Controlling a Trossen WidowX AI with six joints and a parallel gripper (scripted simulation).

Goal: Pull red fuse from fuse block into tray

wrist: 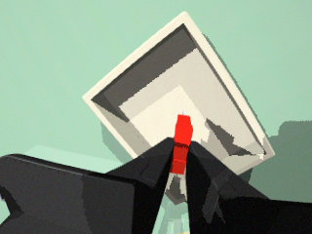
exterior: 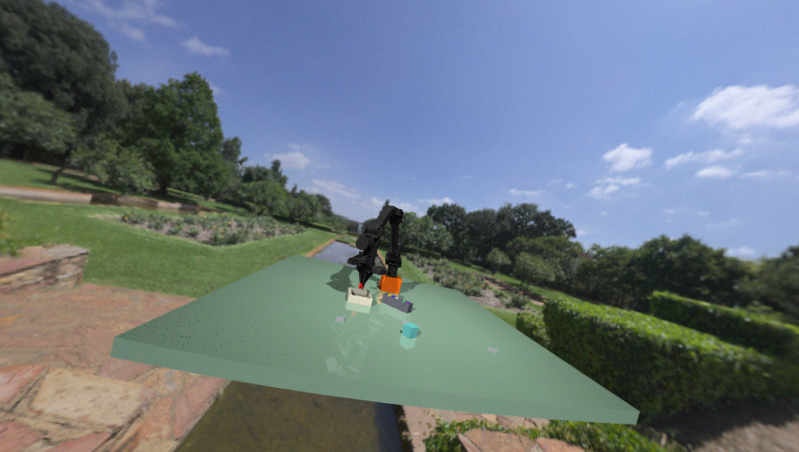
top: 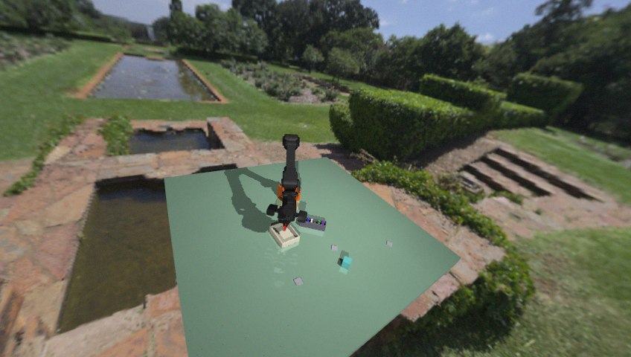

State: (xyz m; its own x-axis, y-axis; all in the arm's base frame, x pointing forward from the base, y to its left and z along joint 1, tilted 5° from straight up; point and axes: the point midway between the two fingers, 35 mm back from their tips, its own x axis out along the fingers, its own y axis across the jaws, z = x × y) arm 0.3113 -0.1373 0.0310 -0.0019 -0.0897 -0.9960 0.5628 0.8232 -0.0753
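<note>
The red fuse is 1 cm below my gripper tip. Round my gripper tip: blue fuse: 4 cm behind, 15 cm to the left, 4 cm below; then cream tray: 7 cm below; then yellow fuse: 5 cm behind, 13 cm to the left, 4 cm below.
</note>
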